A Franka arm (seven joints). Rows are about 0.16 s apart.
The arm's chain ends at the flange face. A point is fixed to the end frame.
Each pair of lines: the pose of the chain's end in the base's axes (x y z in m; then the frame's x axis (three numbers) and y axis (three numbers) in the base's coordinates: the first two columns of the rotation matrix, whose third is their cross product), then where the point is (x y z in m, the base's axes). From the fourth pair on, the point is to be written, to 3 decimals.
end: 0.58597 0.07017 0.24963 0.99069 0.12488 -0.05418 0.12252 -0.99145 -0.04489
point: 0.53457 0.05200 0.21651
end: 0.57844 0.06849 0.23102 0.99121 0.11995 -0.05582 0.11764 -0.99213 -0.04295
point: 0.52690 0.05050 0.19801
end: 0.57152 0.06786 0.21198 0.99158 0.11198 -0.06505 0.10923 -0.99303 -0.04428
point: 0.51953 0.05030 0.17945
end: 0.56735 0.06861 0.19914 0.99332 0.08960 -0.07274 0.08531 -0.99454 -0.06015
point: 0.515 0.053 0.167
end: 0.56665 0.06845 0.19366 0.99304 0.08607 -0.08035 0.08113 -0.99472 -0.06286
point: 0.514 0.053 0.162
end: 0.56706 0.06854 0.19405 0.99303 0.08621 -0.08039 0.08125 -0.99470 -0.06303
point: 0.514 0.053 0.162
